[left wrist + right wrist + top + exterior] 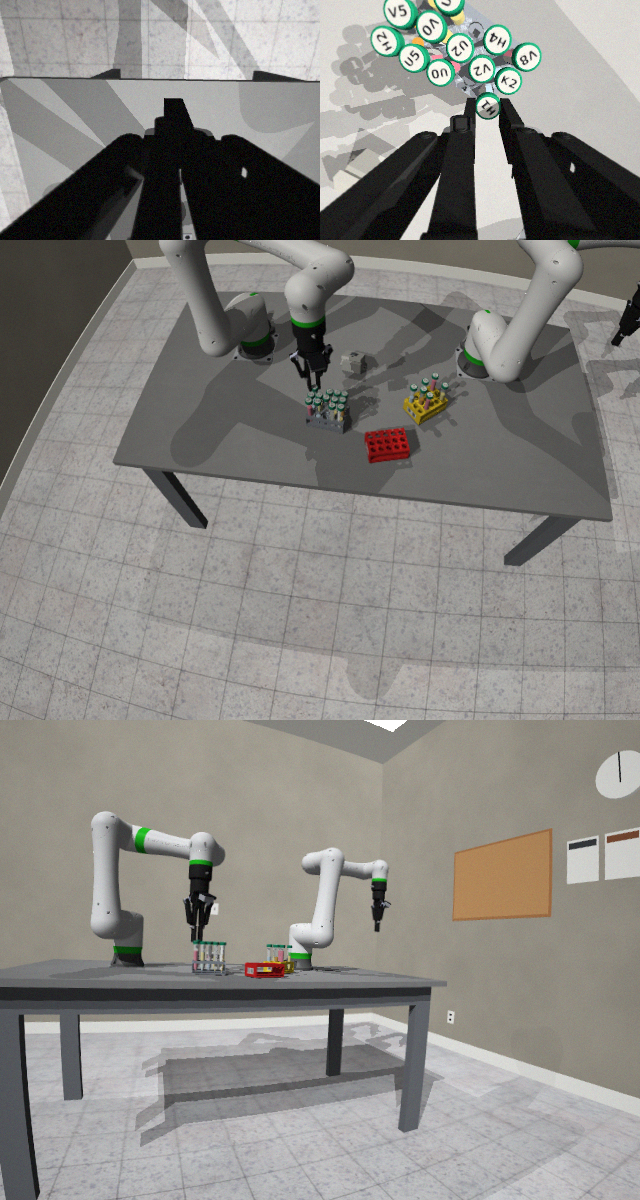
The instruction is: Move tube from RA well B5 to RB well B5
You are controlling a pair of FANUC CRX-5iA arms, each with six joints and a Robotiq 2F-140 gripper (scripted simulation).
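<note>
The green-capped tube marked h1 lies 8 cm below my right hand and 1 cm ahead of it. From my right hand the other things lie so: grey rack RA: 13 cm below, 5 cm to the left, 4 cm ahead; small pale box: 22 cm behind, 11 cm to the left, 11 cm below; green-capped tube marked k2: 9 cm below, 3 cm ahead, 1 cm to the right.
</note>
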